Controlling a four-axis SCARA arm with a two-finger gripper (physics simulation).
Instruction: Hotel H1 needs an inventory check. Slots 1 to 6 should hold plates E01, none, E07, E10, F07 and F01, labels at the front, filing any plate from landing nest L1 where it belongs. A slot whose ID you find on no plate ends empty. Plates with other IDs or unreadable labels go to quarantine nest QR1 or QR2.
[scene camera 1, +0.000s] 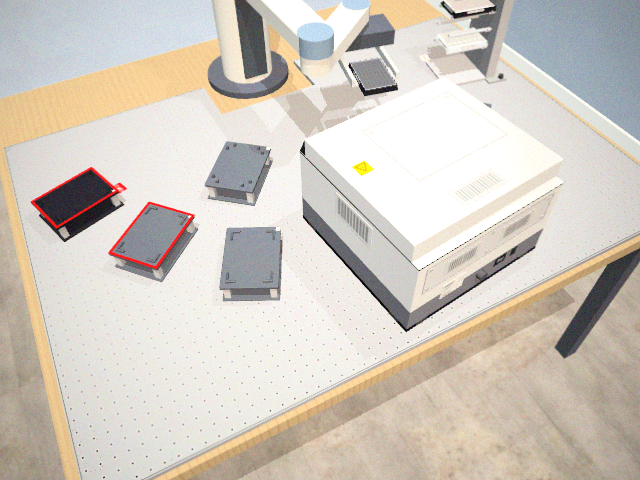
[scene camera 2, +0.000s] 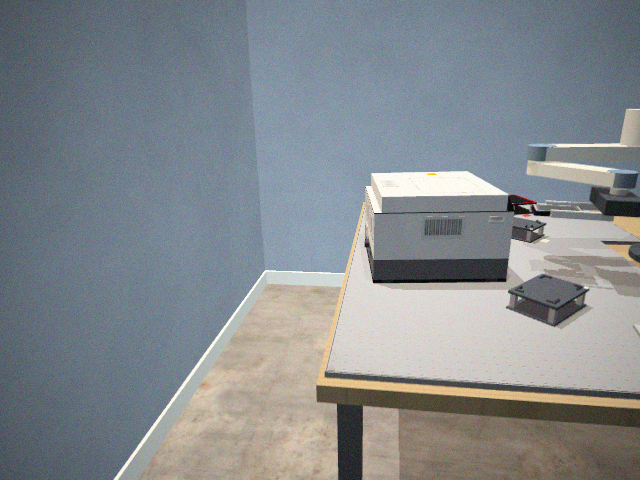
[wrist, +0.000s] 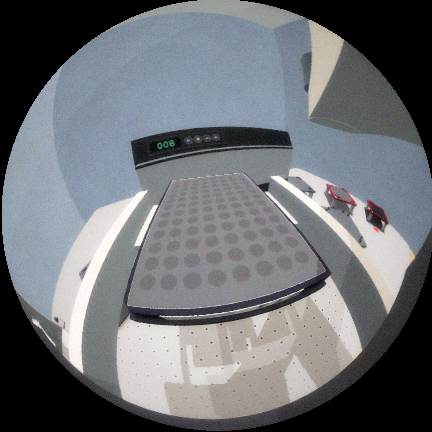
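Where they show: gripper, fingertip midpoint: (scene camera 1: 375, 79) (scene camera 2: 548, 208) (wrist: 210, 191); arm's base, link origin: (scene camera 1: 248, 74).
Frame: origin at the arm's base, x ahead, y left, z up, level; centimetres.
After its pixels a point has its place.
Note:
My gripper (scene camera 1: 370, 71) {x 46.7, y 16.3, z 20.7 cm} (scene camera 2: 576, 208) (wrist: 210, 191) {x 46.7, y 16.3, z 20.7 cm} is shut on a dark-rimmed plate with a grey, round-welled top (scene camera 1: 376, 80) {x 47.4, y 16.0, z 20.9 cm} (wrist: 225, 257) {x 40.4, y 17.6, z 20.9 cm}. The plate is level between the two long fingers, above the table behind the white machine; no readable ID shows on it. The hotel (scene camera 1: 497, 43) {x 38.8, y 62.2, z 13.2 cm} stands at the top right of scene camera 1, partly cut off; a dark plate (scene camera 1: 469, 7) {x 32.9, y 54.5, z 23.1 cm} and a white plate (scene camera 1: 463, 41) {x 32.4, y 55.2, z 12.5 cm} sit on its shelves, labels unreadable. Two red-rimmed stands, one grey-topped (scene camera 1: 152, 235) {x 55.8, y -45.8, z 6.3 cm} (wrist: 341, 194) {x 54.1, y -44.0, z 6.3 cm} and one black-topped (scene camera 1: 74, 198) {x 35.9, y -58.7, z 6.3 cm} (wrist: 376, 212) {x 35.3, y -53.2, z 6.2 cm}, are at the left. Nest names cannot be read.
The large white machine (scene camera 1: 429, 129) {x 74.2, y 11.8, z 26.7 cm} (scene camera 2: 439, 232) {x 78.0, y 27.6, z 16.4 cm} (wrist: 215, 162) {x 60.1, y 11.4, z 20.0 cm} shows 008 on its front panel. Grey stands (scene camera 1: 240, 166) {x 44.4, y -20.1, z 6.3 cm} (scene camera 1: 251, 260) {x 72.6, y -29.2, z 6.3 cm} lie left of it in scene camera 1. Another grey stand (scene camera 2: 547, 291) {x 53.2, y 41.4, z 6.3 cm} is at the right in scene camera 2. The arm's column (scene camera 1: 227, 41) {x 4.0, y -6.3, z 15.3 cm} rises at the back.

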